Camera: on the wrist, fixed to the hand. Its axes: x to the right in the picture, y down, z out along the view.
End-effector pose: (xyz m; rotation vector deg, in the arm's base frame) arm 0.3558 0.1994 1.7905 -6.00 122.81 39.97
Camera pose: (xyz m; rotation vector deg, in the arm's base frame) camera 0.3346 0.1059 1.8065 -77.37 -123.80 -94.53
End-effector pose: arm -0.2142 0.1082 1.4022 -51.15 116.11 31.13
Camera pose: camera -0.1963 0.0256 1.4502 -34.95 -155.71 -74.48
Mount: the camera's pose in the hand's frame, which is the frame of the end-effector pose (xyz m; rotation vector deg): -0.0144 -0.0649 -0.0709 -10.04 25.71 83.37
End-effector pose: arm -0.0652 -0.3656 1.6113 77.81 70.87 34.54
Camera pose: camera -0.1538 -0.3641 1.5713 107.88 15.18 116.30
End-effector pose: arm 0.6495 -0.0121 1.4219 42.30 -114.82 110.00
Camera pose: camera 0.6852 0.0607 1.4755 67.55 111.98 -91.17
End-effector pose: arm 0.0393 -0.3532 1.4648 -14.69 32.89 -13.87
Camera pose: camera -0.0222 -0.4221 1.4344 5.65 62.34 68.22
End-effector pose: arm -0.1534 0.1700 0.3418 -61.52 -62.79 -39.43
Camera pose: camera -0.1894 0.0798 0.3449 -82.07 15.45 10.58
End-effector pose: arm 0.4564 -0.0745 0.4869 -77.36 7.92 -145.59
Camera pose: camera 0.3937 -0.0108 0.4487 -17.92 57.37 -83.56
